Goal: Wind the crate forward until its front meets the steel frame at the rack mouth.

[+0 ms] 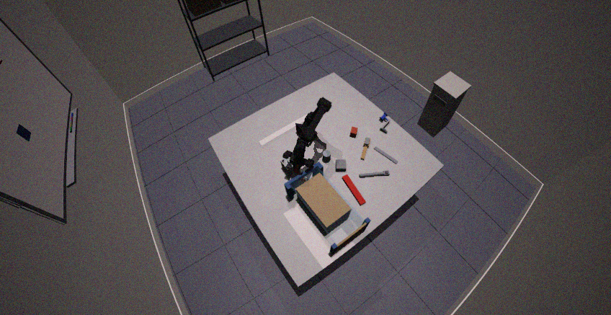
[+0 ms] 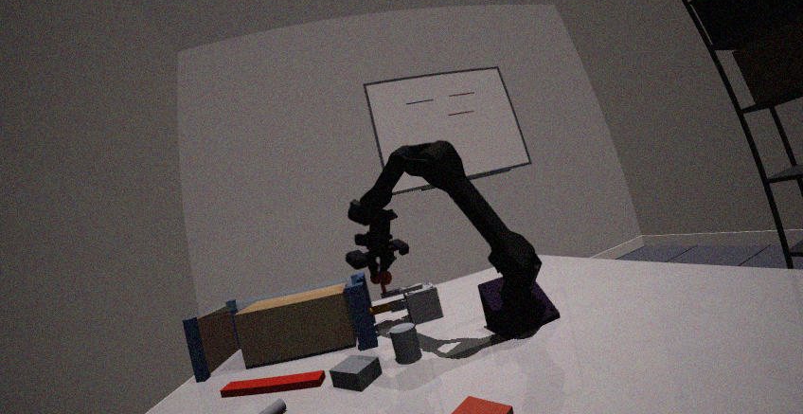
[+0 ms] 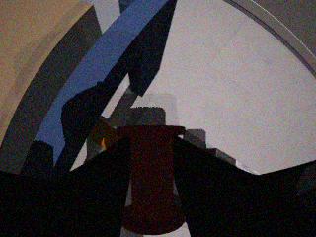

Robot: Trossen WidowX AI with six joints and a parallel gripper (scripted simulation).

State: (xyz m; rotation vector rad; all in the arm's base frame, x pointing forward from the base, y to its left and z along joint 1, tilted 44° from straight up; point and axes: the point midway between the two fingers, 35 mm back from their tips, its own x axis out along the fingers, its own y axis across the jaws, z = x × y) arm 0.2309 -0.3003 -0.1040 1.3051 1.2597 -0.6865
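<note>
Right now my gripper tip is 40 mm past the winch handle with red knob, 20 mm to the right of it and 40 mm above it. Also, from my gripper tip: grey block (130 mm ahead, 280 mm to the left, 130 mm below); blue frame (50 mm ahead, 10 mm to the left, 40 mm below); grey winch (120 mm behind, 20 mm to the left, 120 mm below).
</note>
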